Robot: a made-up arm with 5 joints.
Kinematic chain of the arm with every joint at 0, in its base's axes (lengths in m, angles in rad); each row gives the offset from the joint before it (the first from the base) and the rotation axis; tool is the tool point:
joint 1: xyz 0 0 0.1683 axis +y
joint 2: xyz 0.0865 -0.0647 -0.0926 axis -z
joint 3: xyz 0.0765 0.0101 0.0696 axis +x
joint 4: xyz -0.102 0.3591 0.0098 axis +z
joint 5: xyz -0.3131 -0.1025 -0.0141 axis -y
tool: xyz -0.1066 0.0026 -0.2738
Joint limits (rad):
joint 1: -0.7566..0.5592
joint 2: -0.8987..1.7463
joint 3: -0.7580..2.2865
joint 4: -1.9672..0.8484
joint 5: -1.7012..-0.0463
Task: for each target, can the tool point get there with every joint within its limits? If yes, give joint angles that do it. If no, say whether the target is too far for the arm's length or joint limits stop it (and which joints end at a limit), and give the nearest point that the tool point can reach.
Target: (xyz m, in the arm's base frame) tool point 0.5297 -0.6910 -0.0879
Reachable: no: joint limits stop it (at a limit: joint 1, joint 2, joint 3, joint 5) | nearest point 0.1598 -0.4241 -0.0405 | short by 0.459 m
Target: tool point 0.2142 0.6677 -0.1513
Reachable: yes | joints -0.3034 0.9897 -0.5085 -0.4525 -0.8595
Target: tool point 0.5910 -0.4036 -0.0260
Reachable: no: joint limits stop it (at a limit: joint 1, joint 2, joint 4, joint 5) | nearest point 0.8652 -0.2554 -0.1083 | short by 0.322 m
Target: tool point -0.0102 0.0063 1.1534
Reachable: yes | joints -0.4237 1.5211 1.2722 -1.6851 -1.1573
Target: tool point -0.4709 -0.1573 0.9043
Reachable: yes | joints -0.2151 -0.1084 1.5847 -1.0806 -1.3796
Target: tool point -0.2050 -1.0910 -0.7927
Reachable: no: too far | nearest point -0.1241 -0.4170 -0.4137 | short by 0.777 m
